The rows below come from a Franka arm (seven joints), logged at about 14 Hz.
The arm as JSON. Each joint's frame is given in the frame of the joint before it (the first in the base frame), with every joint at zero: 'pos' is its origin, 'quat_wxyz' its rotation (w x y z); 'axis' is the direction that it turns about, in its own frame. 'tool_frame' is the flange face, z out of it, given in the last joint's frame.
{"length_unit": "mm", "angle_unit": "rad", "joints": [
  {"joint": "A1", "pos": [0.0, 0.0, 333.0], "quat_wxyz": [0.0, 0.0, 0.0, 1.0], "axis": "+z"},
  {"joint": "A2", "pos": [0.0, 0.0, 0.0], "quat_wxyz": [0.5, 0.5, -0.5, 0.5], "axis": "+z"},
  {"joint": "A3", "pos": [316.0, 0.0, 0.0], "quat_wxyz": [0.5, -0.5, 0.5, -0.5], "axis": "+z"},
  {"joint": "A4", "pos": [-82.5, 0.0, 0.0], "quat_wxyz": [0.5, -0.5, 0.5, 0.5], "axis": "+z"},
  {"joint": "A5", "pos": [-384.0, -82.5, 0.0], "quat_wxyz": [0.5, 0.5, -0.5, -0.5], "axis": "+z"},
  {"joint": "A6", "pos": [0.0, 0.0, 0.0], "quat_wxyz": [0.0, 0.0, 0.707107, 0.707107], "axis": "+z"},
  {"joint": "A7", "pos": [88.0, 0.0, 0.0], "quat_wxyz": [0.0, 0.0, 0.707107, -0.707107], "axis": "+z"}
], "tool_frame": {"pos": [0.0, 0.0, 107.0], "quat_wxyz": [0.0, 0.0, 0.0, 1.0]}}
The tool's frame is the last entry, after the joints.
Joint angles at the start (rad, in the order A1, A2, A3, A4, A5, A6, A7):
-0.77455, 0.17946, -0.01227, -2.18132, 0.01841, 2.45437, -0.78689
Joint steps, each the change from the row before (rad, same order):
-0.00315, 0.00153, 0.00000, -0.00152, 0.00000, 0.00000, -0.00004
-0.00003, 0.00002, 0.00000, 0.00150, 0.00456, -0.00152, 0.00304
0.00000, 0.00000, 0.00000, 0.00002, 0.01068, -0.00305, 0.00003
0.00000, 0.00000, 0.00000, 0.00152, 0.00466, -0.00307, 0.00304
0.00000, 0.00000, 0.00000, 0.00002, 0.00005, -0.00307, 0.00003
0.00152, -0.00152, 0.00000, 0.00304, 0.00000, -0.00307, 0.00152
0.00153, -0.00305, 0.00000, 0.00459, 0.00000, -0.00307, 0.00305
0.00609, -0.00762, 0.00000, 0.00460, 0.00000, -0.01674, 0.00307
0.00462, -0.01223, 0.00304, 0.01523, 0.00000, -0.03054, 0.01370
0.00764, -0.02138, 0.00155, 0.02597, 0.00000, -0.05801, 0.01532
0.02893, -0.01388, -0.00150, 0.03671, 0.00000, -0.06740, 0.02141
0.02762, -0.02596, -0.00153, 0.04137, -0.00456, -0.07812, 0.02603
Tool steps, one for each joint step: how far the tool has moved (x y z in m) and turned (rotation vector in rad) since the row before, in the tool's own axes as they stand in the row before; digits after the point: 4 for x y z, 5 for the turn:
-0.0017, 0.0008, 0.0014, 0.00189, -0.00238, 0.00313
0.0003, 0.0003, -0.0004, 0.00209, 0.00203, 0.00657
-0.0002, -0.0002, 0.0003, 0.00696, 0.00266, 0.00826
0.0002, 0.0001, -0.0003, 0.00324, 0.00103, 0.00659
-0.0002, -0.0002, 0.0003, 0.00217, -0.00214, 0.00007
0.0012, -0.0001, -0.0018, -0.00082, 0.00123, -0.00010
0.0017, 0.0003, -0.0033, -0.00290, 0.00350, 0.00135
0.0027, -0.0025, -0.0046, 0.00397, -0.00267, -0.00328
0.0050, -0.0018, -0.0103, 0.00376, -0.00099, 0.00547
0.0061, -0.0025, -0.0177, 0.00923, -0.00638, 0.00496
0.0137, -0.0099, -0.0173, 0.01397, -0.01116, -0.00741
0.0120, -0.0107, -0.0259, 0.00695, -0.00930, -0.00470

